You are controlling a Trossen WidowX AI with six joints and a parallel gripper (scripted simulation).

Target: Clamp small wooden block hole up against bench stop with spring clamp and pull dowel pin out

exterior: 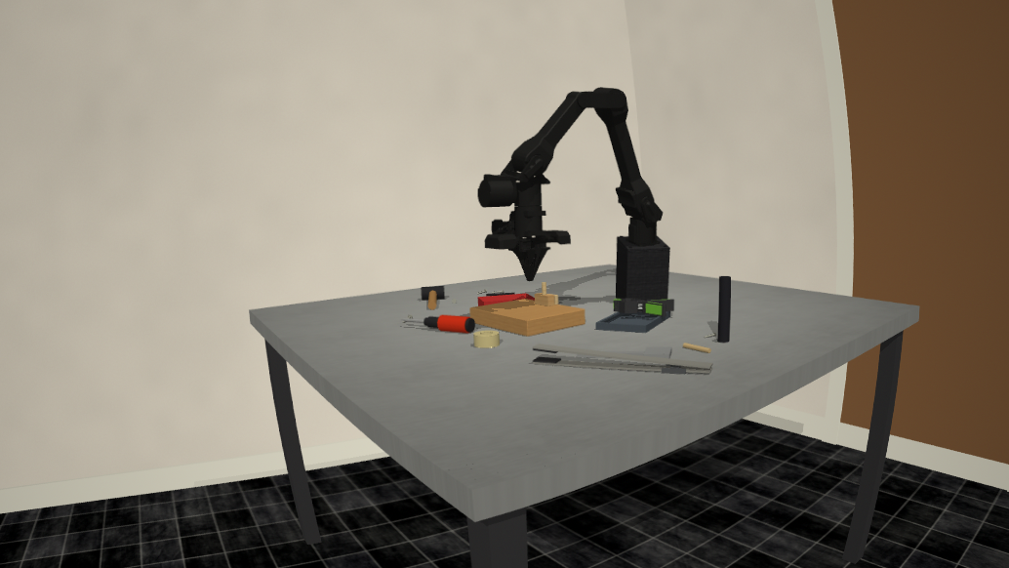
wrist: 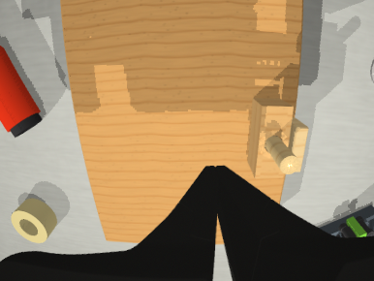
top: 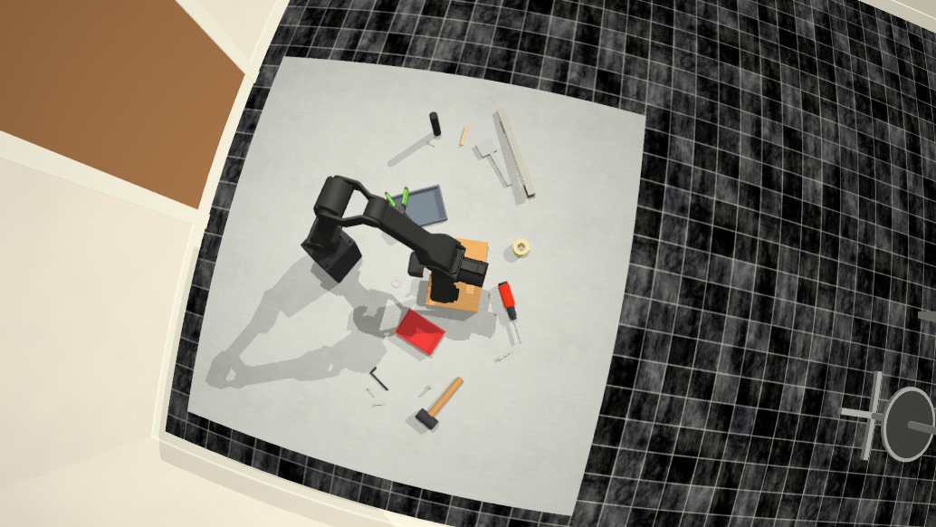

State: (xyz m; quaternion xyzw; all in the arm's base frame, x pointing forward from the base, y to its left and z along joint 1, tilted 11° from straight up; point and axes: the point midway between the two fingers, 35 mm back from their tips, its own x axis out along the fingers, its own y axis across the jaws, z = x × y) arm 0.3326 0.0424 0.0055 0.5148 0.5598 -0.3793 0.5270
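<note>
Right now the dowel pin is 3 cm behind my hand, 1 cm to the right of it and 7 cm below it. The rest, counted from my hand: small wooden block 4 cm behind, 1 cm to the right, 8 cm below; wooden board 2 cm ahead, 1 cm to the left, 11 cm below; wooden stop 5 cm behind, 1 cm to the right, 8 cm below.
</note>
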